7 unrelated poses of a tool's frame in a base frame.
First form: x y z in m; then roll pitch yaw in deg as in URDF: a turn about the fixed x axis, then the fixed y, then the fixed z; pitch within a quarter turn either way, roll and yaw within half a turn.
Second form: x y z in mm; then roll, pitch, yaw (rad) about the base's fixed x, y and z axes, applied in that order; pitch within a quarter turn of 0, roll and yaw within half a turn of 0. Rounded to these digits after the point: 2 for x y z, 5 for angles.
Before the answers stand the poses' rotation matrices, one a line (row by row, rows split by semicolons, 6 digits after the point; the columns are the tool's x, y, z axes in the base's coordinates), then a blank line. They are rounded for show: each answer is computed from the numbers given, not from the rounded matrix.
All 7 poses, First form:
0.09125, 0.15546, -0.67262, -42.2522, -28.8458, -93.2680
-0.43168, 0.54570, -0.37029, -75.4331, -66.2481, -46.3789
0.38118, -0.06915, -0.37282, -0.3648, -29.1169, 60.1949
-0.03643, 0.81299, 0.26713, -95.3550, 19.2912, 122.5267
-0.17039, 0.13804, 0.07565, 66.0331, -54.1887, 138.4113
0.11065, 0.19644, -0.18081, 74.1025, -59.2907, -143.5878
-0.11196, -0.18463, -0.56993, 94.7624, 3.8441, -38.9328
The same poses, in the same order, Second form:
-0.049933 0.720496 0.691659; -0.874497 -0.366068 0.318197; 0.482454 -0.588965 0.648350
0.277870 0.793226 0.541831; -0.291577 -0.467788 0.834360; 0.915298 -0.389830 0.101303
0.434238 -0.866164 -0.247381; 0.758066 0.499729 -0.419054; 0.486593 -0.005562 0.873611
-0.507502 0.255549 -0.822883; 0.795800 -0.227151 -0.561342; -0.330369 -0.939732 -0.088086
-0.437626 0.284604 0.852926; 0.388389 -0.795694 0.464785; 0.810948 0.534669 0.237680
-0.410981 0.828046 -0.381360; -0.303136 0.270392 0.913782; 0.859769 0.491151 0.139885
0.776133 -0.000202 -0.630569; -0.626995 -0.106567 -0.771700; -0.067042 0.994305 -0.082837

91.25, 155.46, -672.62, -0.73744, -0.50345, -1.62783
-431.68, 545.70, -370.29, -1.31656, -1.15625, -0.80946
381.18, -69.15, -372.82, -0.00637, -0.50819, 1.05060
-36.43, 812.99, 267.13, -1.66426, 0.33669, 2.13849
-170.39, 138.04, 75.65, 1.15250, -0.94577, 2.41573
110.65, 196.44, -180.81, 1.29333, -1.03482, -2.50608
-111.96, -184.63, -569.93, 1.65392, 0.06709, -0.67951

